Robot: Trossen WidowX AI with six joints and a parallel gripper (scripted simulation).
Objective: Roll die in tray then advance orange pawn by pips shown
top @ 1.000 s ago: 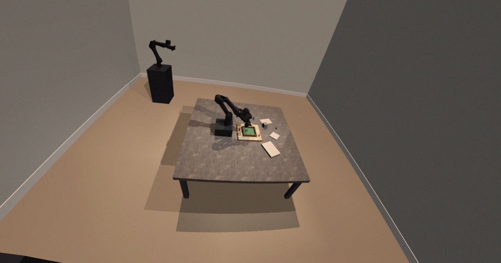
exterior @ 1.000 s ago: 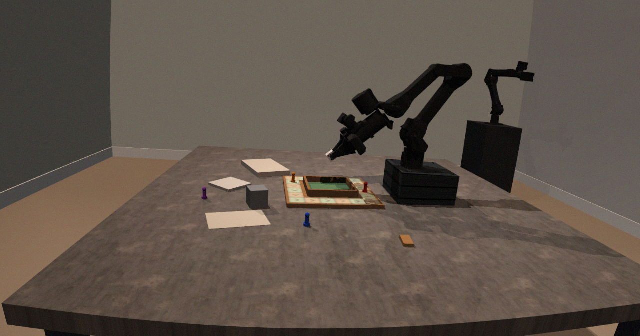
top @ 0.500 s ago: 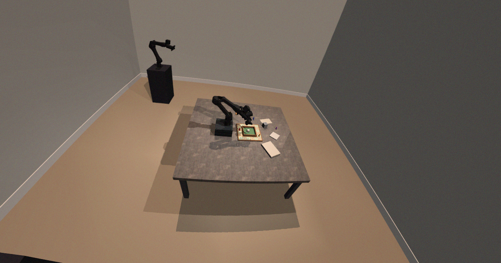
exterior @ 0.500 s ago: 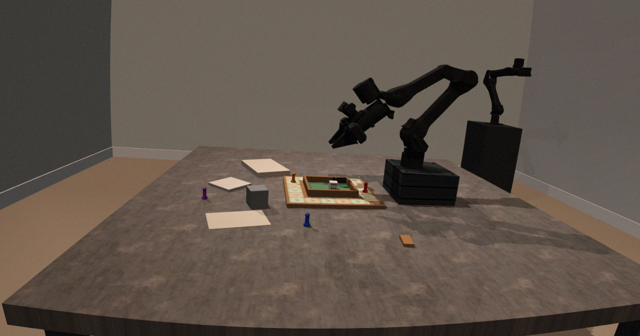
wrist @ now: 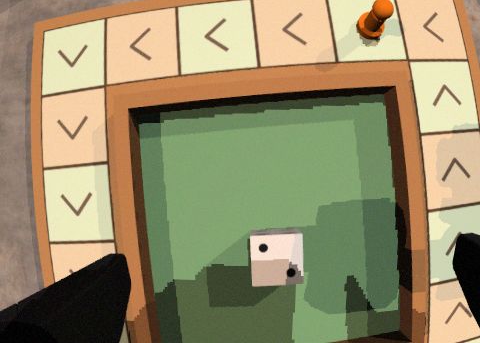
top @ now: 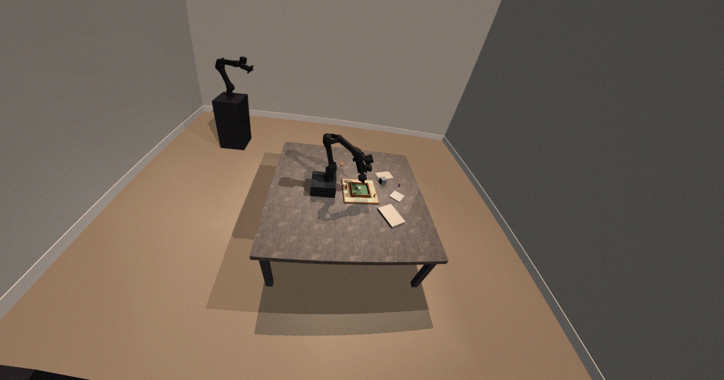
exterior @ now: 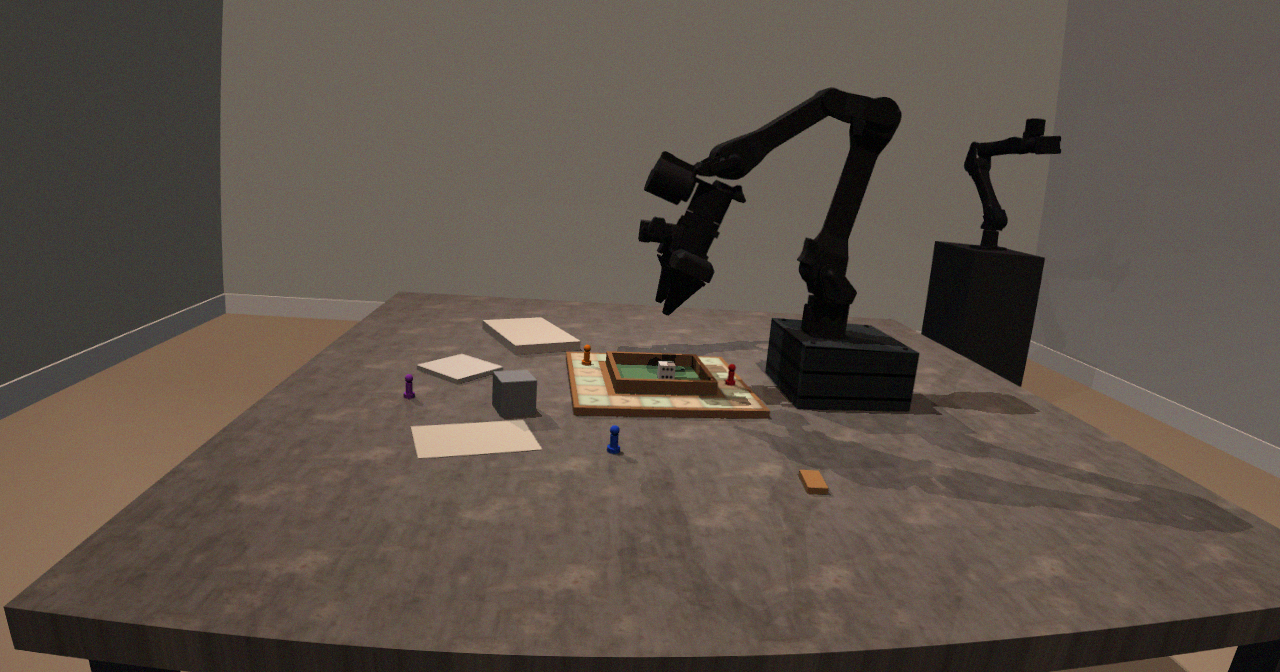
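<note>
Now: gripper tip 110 mm short of the orange pawn, 100 mm above it and 60 mm to the left of it. The rest, counted from my gripper tip: grey cube: 210 mm ahead, 140 mm to the left, 100 mm below; white die: 100 mm below, 20 mm behind; red pawn: 120 mm behind, 100 mm below, 10 mm to the left.
</note>
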